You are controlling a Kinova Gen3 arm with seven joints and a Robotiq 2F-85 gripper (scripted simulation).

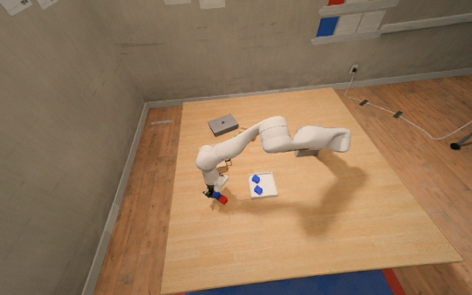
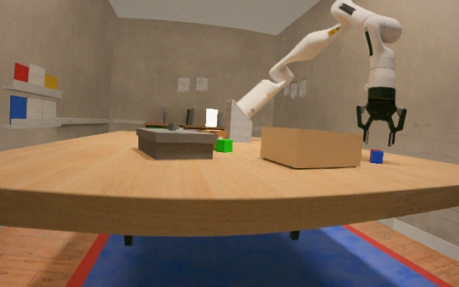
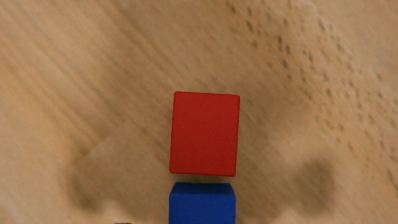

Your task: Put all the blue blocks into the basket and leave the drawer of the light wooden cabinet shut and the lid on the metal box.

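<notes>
My gripper is now 30 mm past the red block, 40 mm to the right of it and 50 mm above it. Round my hand: light wooden cabinet (10 mm behind, 230 mm to the right, 30 mm below); drawer (30 mm behind, 230 mm to the right, 30 mm below); white basket (260 mm behind, 10 mm to the right, 50 mm below).
</notes>
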